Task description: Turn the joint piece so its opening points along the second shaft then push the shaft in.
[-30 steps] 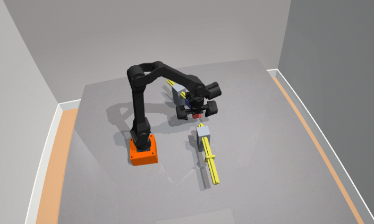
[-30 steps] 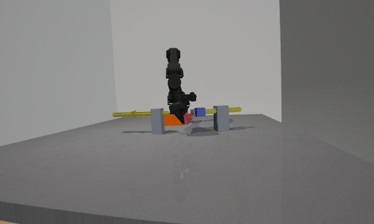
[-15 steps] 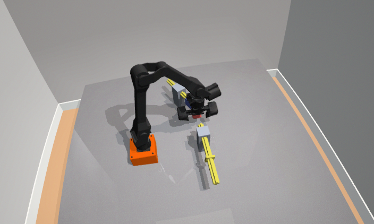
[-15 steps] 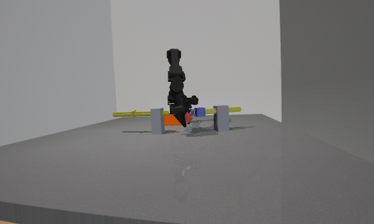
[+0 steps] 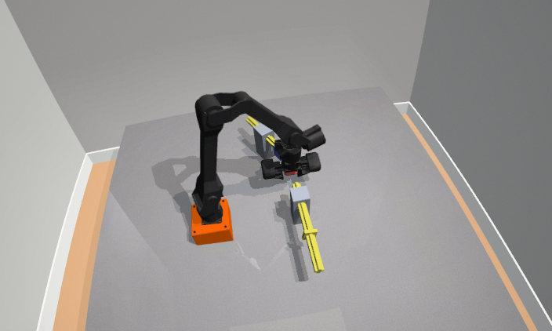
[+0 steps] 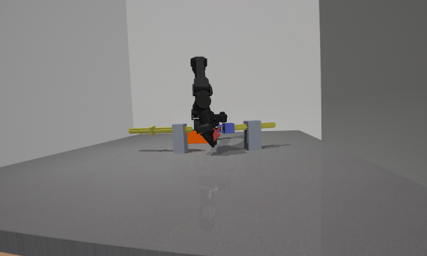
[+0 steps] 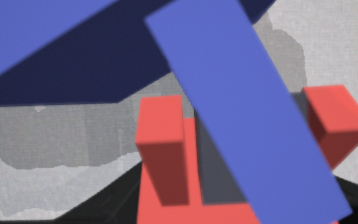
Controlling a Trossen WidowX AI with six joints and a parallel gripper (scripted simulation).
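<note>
Right now the red square joint piece is 50 mm above my gripper tip.
</note>
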